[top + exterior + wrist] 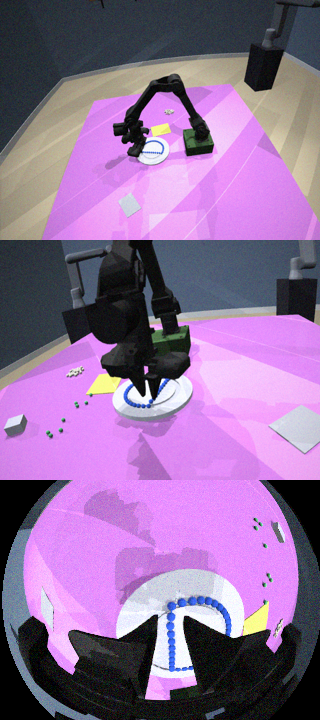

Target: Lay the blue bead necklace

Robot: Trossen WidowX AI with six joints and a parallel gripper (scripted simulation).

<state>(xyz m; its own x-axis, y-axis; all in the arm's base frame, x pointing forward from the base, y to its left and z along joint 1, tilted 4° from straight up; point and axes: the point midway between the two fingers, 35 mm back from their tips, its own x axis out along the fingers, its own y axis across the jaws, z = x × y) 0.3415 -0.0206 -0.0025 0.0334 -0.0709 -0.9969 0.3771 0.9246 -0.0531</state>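
The round white bead board is 6 cm behind my gripper tip, 1 cm to the right of it and 2 cm below it. The rest, counted from my gripper tip: yellow sheet: 13 cm behind, 17 cm to the right, 3 cm below; grey tile: 8 cm ahead, 30 cm to the left, 3 cm below; cube: 9 cm ahead, 34 cm to the right, 2 cm below.
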